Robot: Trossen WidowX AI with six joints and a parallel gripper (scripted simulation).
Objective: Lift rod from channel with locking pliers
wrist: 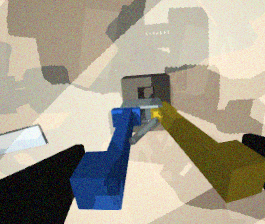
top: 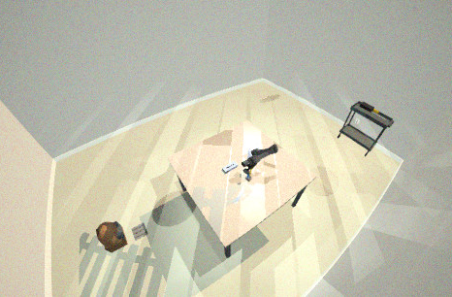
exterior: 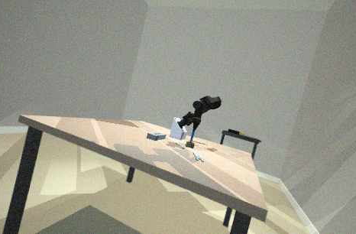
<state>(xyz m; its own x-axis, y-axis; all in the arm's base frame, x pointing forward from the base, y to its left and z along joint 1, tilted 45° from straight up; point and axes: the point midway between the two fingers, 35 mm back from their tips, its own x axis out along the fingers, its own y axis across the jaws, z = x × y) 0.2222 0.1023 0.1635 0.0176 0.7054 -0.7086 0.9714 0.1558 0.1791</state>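
The grey link bar is 10 mm ahead of my gripper tip and 30 mm below it. The rest, counted from my gripper tip: holster: 10 mm ahead, 110 mm below; channel block: 80 mm ahead, 250 mm to the right, 110 mm below; yellow handle: 20 mm behind, 20 mm below.
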